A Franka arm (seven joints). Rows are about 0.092 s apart.
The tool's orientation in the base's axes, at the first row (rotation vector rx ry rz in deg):
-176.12, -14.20, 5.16
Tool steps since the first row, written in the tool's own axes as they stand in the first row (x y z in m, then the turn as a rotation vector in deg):
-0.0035, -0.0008, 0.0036, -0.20, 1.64, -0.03
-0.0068, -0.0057, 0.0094, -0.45, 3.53, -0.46
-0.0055, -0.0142, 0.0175, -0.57, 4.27, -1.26
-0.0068, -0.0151, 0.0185, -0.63, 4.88, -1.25
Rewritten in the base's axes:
-0.0038, 0.0004, -0.0034, 0.06, -1.65, -0.06
-0.0082, 0.0050, -0.0087, 0.14, -3.58, 0.27
-0.0088, 0.0140, -0.0163, 0.19, -4.37, 1.03
-0.0103, 0.0147, -0.0172, 0.23, -4.98, 0.98

